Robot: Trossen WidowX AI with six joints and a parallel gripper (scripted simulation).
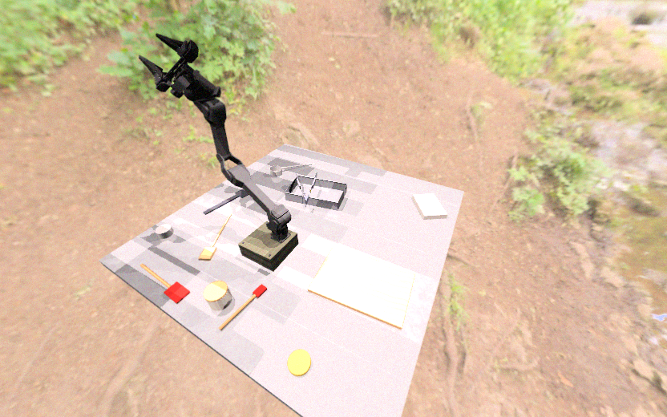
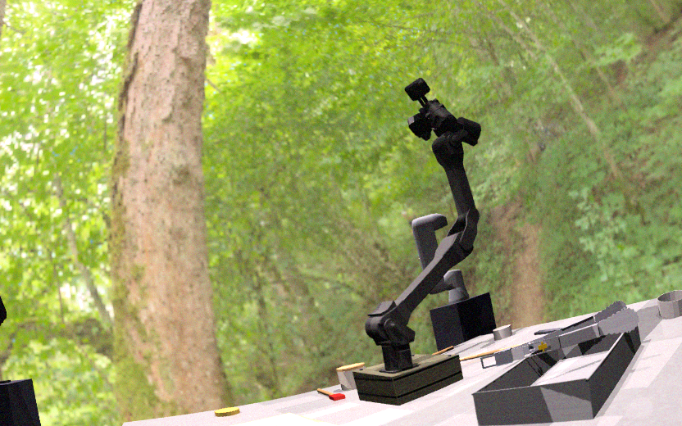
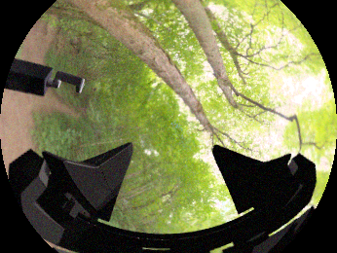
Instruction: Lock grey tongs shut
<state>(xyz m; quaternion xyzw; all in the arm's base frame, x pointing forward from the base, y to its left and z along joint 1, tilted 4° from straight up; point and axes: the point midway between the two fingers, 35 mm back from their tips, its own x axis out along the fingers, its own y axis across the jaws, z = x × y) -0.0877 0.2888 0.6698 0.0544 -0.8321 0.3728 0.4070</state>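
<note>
Now: the roasting tin 73 cm below my gripper tip, 47 cm ahead of it and 24 cm to the right of it. Round my gripper tip: wooden board (75 cm below, 71 cm to the right, 8 cm ahead); then black spatula (76 cm below, 22 cm ahead, 15 cm to the left); then white puck (74 cm below, 21 cm to the left, 15 cm behind).
</note>
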